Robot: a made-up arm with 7 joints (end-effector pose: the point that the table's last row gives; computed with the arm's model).
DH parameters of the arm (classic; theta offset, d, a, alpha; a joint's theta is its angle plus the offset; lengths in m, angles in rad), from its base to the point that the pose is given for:
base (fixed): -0.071 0 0 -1.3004
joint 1: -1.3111 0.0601 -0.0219 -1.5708
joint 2: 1.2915 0 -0.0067 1.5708
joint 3: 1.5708 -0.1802 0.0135 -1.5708
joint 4: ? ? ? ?
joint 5: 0 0.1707 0 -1.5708
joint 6: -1.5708 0 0.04 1.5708
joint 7: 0 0 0 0
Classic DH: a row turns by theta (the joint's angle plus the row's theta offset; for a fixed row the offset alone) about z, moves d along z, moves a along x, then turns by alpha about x.
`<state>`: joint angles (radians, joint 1 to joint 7).
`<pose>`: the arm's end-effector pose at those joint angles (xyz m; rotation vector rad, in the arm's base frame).
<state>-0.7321 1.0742 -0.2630 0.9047 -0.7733 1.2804 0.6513</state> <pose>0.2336 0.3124 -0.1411 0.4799 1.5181 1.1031</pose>
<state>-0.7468 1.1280 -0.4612 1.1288 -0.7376 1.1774 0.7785</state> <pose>0.1993 0.3471 -0.1481 0.7685 1.5801 1.4095</pose>
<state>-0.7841 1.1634 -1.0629 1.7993 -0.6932 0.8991 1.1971</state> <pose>0.0932 0.4110 -0.0972 -1.8254 -1.3572 -2.0689</pose>
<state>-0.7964 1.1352 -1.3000 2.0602 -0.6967 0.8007 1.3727</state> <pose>0.0744 0.4126 -0.0541 -1.8751 -0.8333 -1.8089</pose>
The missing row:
joint 4: 1.5708 0.0021 0.0112 1.5708
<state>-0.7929 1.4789 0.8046 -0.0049 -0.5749 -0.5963 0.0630</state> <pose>0.0981 0.2293 0.2084 0.7516 -1.8465 0.3203</pose>
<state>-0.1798 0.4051 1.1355 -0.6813 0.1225 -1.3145 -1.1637</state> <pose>0.0701 0.1976 -0.0012 2.2188 -0.7295 -0.3231</pose>
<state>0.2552 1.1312 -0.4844 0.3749 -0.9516 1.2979 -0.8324</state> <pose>0.0017 0.2804 -0.2443 -0.7726 2.2535 -0.1146</pose>
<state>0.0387 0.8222 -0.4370 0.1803 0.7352 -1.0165 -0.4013</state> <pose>0.1075 0.1456 -0.2543 1.0649 -0.1427 -1.6873</pose>
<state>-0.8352 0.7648 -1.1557 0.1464 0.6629 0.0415 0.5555</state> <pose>0.2483 0.0320 -0.2041 1.4646 -0.7496 -0.5589</pose>
